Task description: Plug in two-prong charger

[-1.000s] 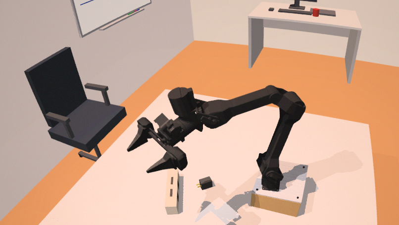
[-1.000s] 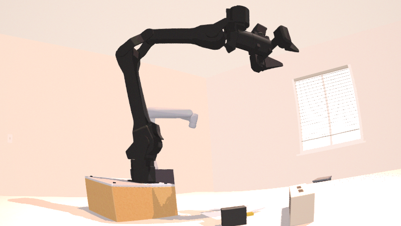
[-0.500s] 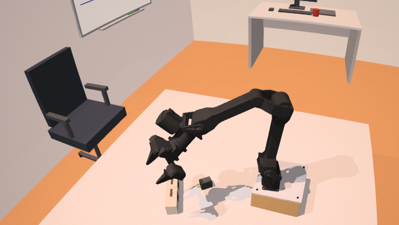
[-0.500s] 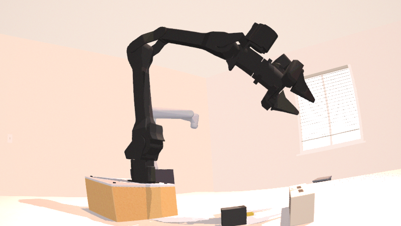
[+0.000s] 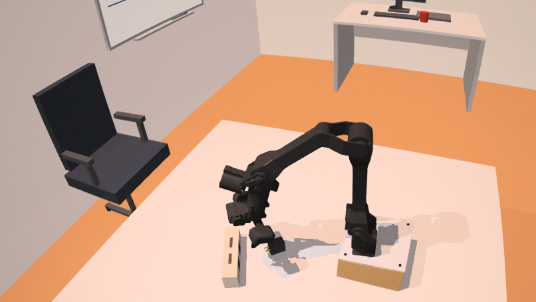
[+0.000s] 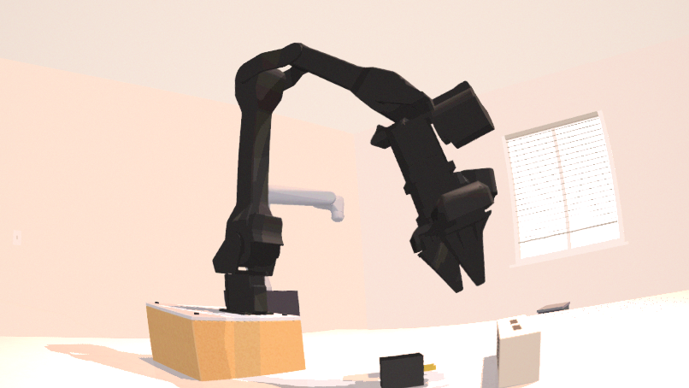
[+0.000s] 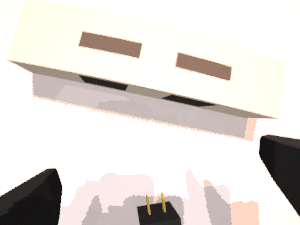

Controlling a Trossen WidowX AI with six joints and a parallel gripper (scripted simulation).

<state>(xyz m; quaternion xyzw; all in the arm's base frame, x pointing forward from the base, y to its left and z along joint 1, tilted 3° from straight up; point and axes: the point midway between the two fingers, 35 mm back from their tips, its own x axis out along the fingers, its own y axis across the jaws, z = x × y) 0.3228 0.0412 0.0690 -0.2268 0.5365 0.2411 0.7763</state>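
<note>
Right now my gripper tip is 90 mm above the two-prong charger, 50 mm to the left of it and 50 mm past it.
</note>
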